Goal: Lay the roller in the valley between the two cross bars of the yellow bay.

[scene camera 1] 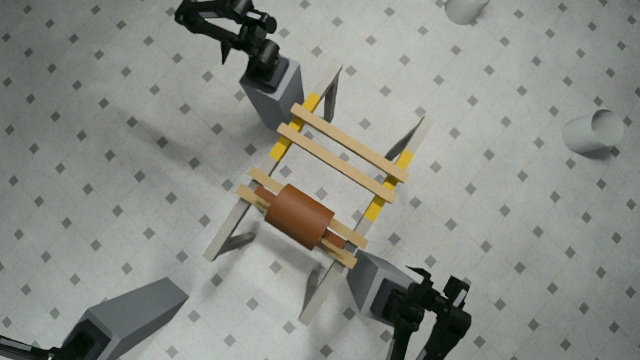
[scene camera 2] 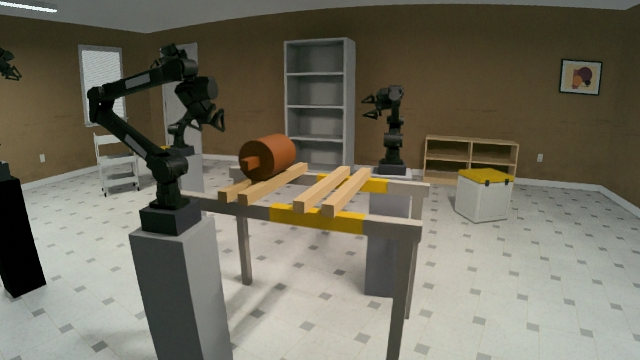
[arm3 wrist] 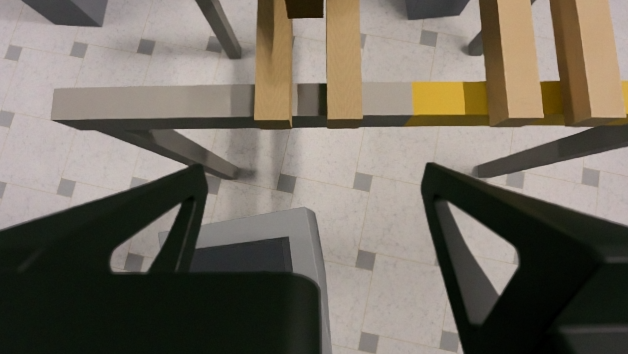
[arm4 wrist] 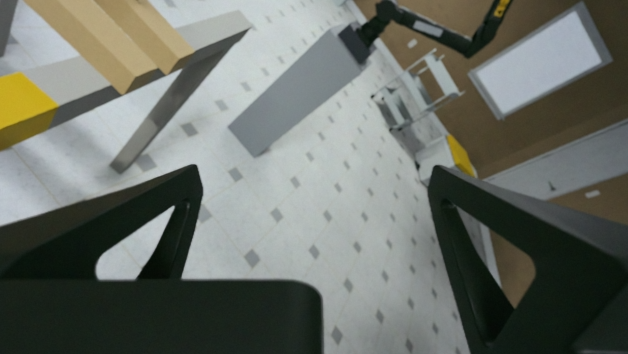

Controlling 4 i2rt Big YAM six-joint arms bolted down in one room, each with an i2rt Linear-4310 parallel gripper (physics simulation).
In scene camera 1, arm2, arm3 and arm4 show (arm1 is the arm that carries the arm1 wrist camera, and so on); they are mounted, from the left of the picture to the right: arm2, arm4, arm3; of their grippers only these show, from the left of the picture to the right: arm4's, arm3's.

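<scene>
The orange-brown roller lies along the two wooden bars on the grey part of the frame, its square stubs between them. In the arm3 wrist view a dark brown stub end shows between the bars. The yellow bay's two cross bars lie side by side with a gap and no roller on them. Arm3's gripper is open and empty, outside the frame's rail. Arm4's gripper is open and empty over the floor. Arm1's and arm2's grippers cannot be placed.
The grey frame rail has yellow stretches. Grey pedestals stand around it. In scene camera 2 a shelf unit and a yellow-lidded white box stand behind.
</scene>
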